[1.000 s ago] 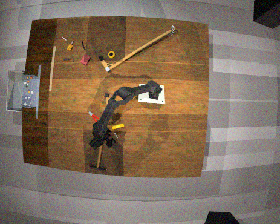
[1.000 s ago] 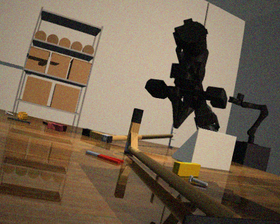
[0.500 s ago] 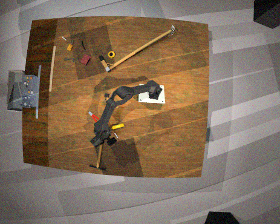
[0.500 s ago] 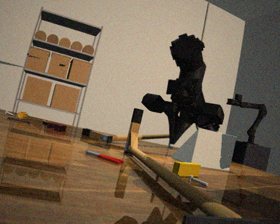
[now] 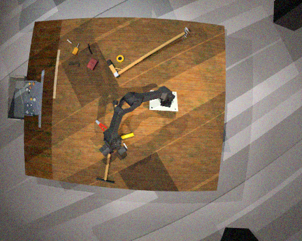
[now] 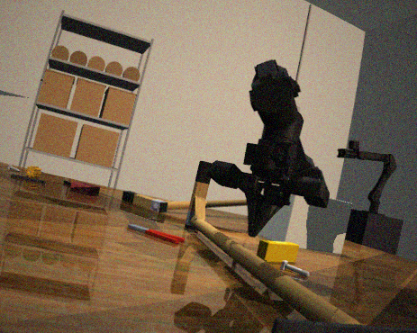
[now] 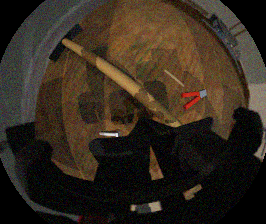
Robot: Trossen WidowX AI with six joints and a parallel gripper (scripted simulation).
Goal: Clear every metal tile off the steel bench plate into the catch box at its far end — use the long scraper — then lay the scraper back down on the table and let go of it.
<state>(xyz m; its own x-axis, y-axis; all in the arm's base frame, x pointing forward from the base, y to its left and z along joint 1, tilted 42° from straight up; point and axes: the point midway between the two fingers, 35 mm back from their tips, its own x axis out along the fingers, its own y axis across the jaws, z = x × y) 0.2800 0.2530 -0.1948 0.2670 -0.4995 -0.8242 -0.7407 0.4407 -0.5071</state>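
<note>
Now: the long scraper 30 mm ahead of my gripper tip, 20 mm to the left of it and 20 mm above it. Round my gripper tip: red block: 500 mm to the right, 290 mm ahead, 30 mm below; then yellow block: 70 mm behind, 60 mm to the right, 20 mm below; then red-handled tool: 140 mm ahead, 90 mm to the right, 40 mm below.
</note>
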